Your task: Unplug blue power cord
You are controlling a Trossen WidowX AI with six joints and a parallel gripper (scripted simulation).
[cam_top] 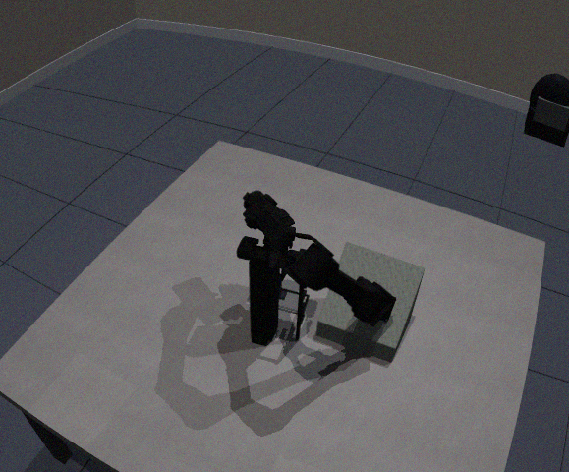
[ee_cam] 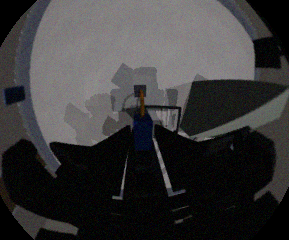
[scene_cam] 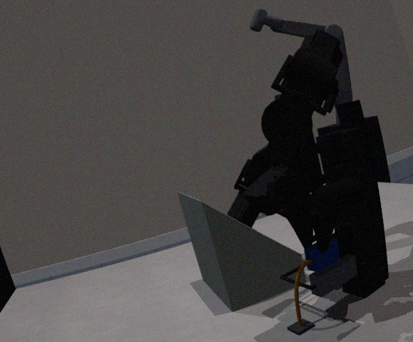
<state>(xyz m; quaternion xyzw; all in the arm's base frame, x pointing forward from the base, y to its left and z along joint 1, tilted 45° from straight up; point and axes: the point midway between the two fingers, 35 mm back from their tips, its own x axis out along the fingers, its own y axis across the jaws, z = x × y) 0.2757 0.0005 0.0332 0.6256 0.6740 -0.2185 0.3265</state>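
My gripper tip is now 10 mm past the blue plug and 30 mm to the right of it. The rest, counted from my gripper tip: dark foot (10 mm ahead, 50 mm to the right, 110 mm below).
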